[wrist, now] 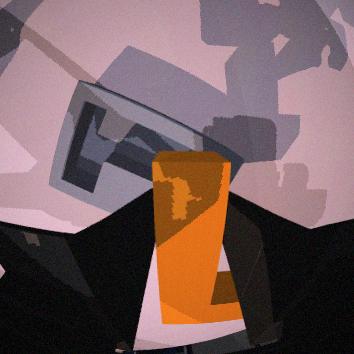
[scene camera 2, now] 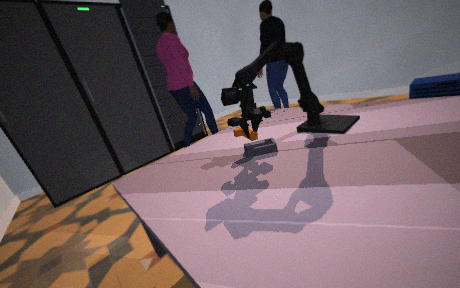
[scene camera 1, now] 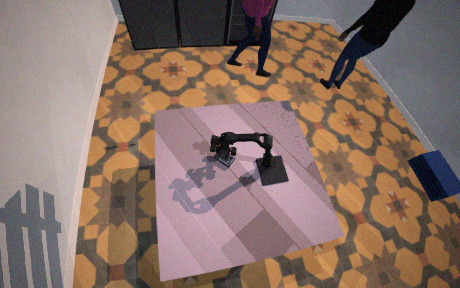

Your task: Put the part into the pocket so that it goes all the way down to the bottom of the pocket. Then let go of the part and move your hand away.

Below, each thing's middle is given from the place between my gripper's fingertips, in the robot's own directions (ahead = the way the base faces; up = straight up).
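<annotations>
Grey pocket block (wrist: 103, 156): 6 cm below my hand, 1 cm to the left of it and 3 cm behind it. Orange block (wrist: 190, 188): 1 cm above my hand, 2 cm behind it and 3 cm to the right of it.
</annotations>
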